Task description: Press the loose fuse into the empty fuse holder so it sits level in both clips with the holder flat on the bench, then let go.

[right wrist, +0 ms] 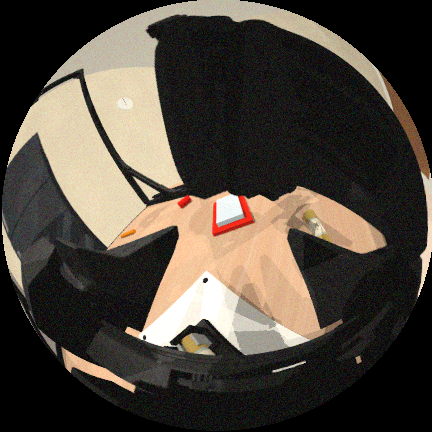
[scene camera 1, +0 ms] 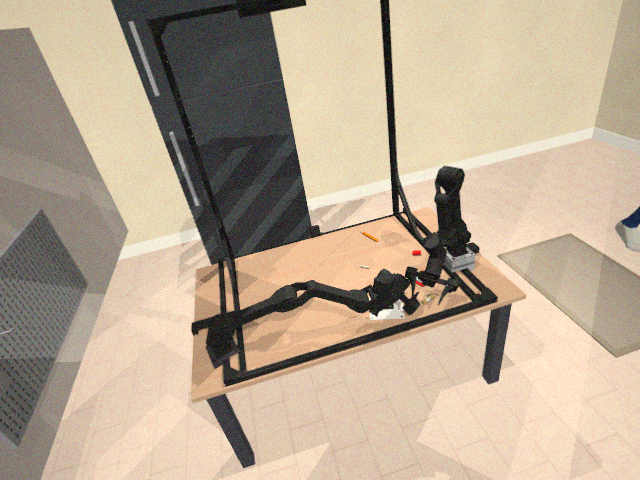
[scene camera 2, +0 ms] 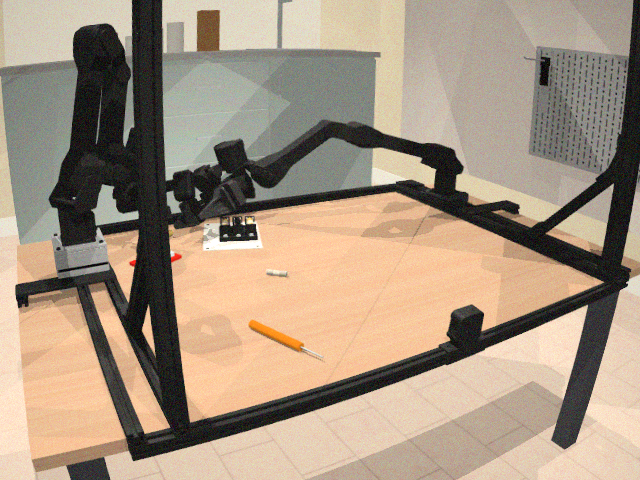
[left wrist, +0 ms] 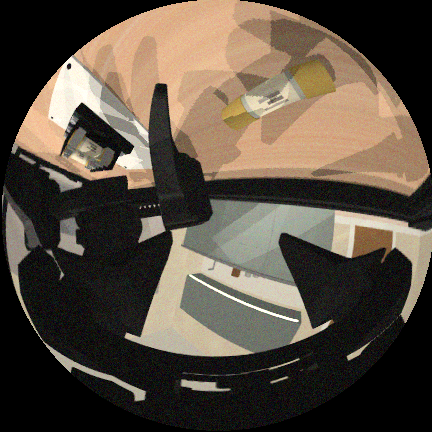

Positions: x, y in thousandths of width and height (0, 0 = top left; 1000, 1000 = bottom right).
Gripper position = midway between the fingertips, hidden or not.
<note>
The left gripper (scene camera 2: 266, 418) is open, holding nothing. Also in view: a red and white card (right wrist: 534, 492). Further things: the right gripper (scene camera 2: 291, 464).
The left gripper shows as well in the right wrist view (right wrist: 946, 476), in scene camera 1 (scene camera 1: 665, 628) and in the left wrist view (left wrist: 527, 550). The right gripper is seen too in the right wrist view (right wrist: 543, 538). The left wrist view does not show the red and white card: it is out of frame.
</note>
